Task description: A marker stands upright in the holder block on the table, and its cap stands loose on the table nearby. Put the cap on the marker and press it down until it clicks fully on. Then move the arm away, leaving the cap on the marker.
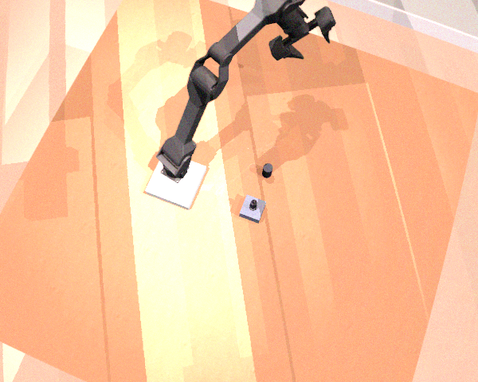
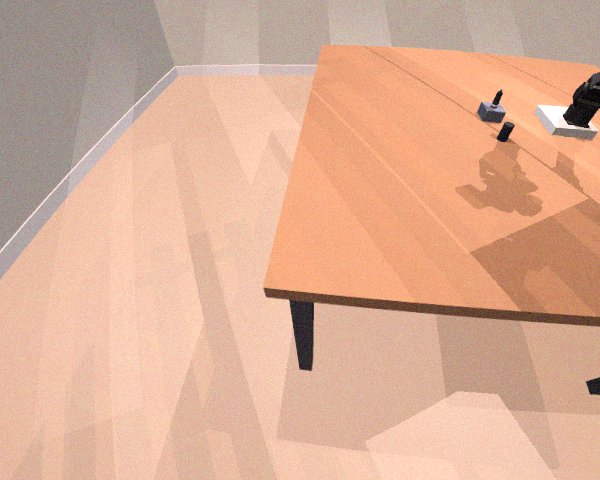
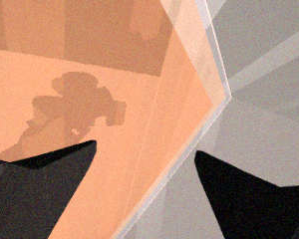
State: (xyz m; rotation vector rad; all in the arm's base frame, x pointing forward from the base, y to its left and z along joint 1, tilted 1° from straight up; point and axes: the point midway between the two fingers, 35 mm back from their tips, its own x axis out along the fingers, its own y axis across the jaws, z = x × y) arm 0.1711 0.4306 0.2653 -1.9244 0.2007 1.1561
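The marker cap lies 40 mm ahead of my gripper tip, 290 mm to the right of it and 240 mm below it. From my gripper tip the other things lie so: holder block: 60 mm ahead, 420 mm to the right, 250 mm below.
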